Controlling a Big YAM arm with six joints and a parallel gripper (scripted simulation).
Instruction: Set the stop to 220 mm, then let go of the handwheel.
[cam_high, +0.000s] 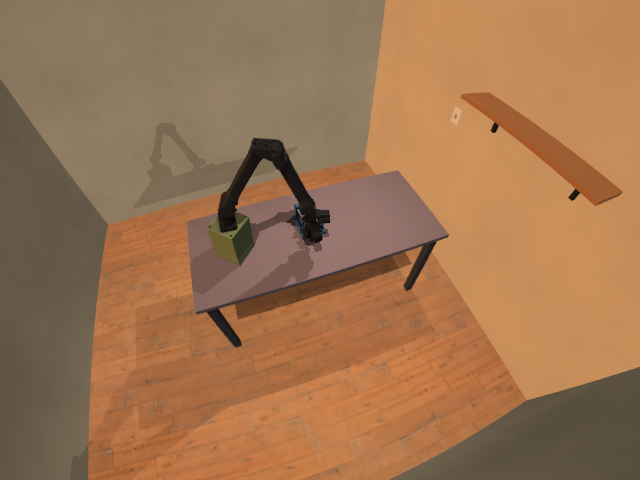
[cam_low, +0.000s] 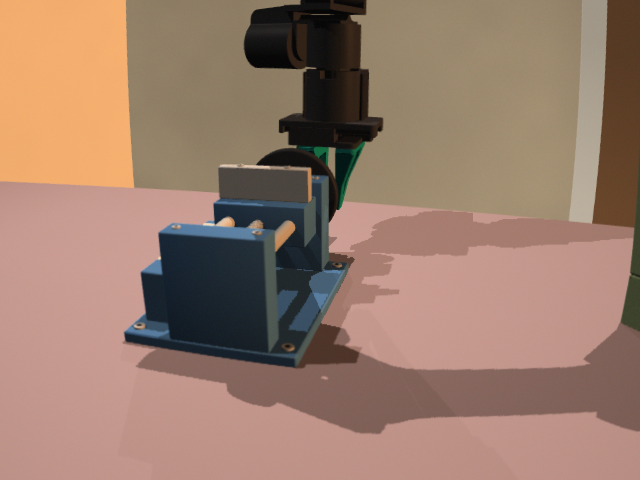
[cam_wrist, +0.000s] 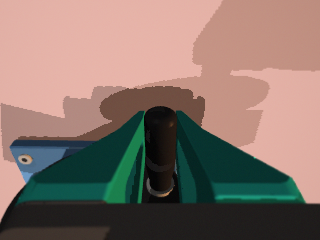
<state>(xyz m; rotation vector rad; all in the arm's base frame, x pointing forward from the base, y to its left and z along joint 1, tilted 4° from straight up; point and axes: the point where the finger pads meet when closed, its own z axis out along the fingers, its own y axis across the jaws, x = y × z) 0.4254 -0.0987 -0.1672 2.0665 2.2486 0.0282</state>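
Now: hand 13 cm to the right of the grey stop plate, 3 cm below it and 3 cm short of it. From my hand the other things lie so: black crank handle (1 cm to the left).
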